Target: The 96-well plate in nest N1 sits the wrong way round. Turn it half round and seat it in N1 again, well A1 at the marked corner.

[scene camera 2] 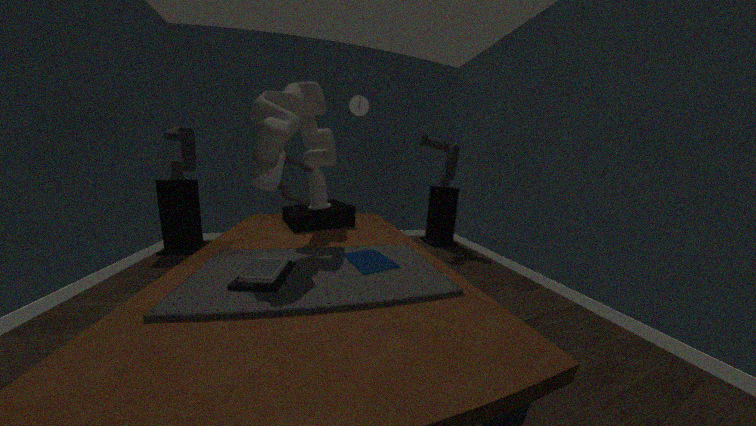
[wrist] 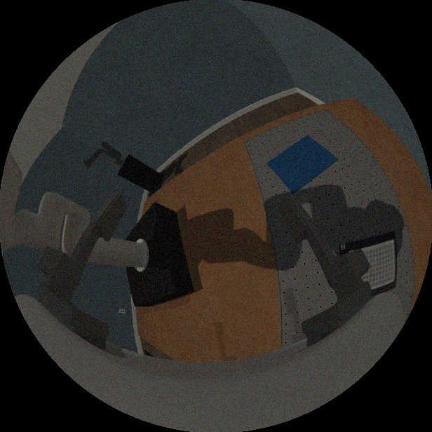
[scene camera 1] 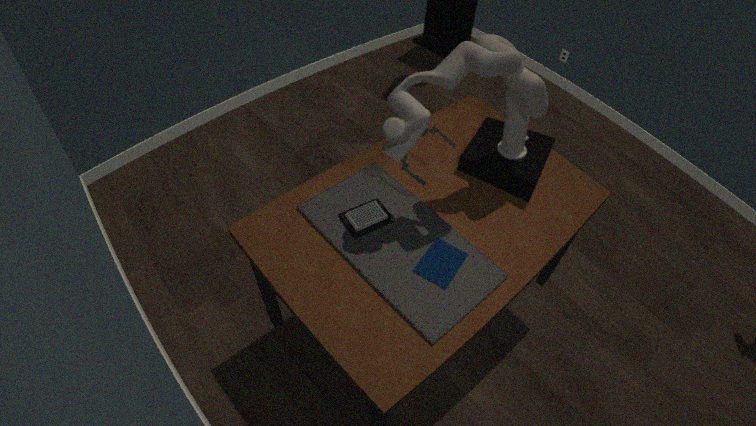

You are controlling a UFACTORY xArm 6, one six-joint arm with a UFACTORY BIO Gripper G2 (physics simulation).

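Observation:
The 96-well plate [scene camera 1: 367, 215] [scene camera 2: 262, 269] [wrist: 383, 262] is pale and lies flat in the black nest N1 [scene camera 1: 376, 228] [scene camera 2: 252, 287] [wrist: 371, 241]. A small light mark shows on a nest corner in the wrist view; well A1 cannot be made out. My gripper [scene camera 1: 439, 164] [wrist: 206, 197] is open and empty. It hangs above the table between the robot base and the board, away from the plate, with its fingers pointing sideways towards the base side. In the wrist view one finger hides part of the nest and plate.
The nest stands on a grey perforated board [scene camera 1: 423, 314] [scene camera 2: 370, 291] [wrist: 310, 285]. A flat blue square [scene camera 1: 440, 263] [scene camera 2: 371, 261] [wrist: 302, 162] lies on the same board. The black robot base [scene camera 1: 502, 166] [scene camera 2: 319, 217] [wrist: 162, 265] stands on the wooden table [scene camera 1: 328, 306] [scene camera 2: 317, 359] [wrist: 225, 185]. The arm's shadow falls across the board.

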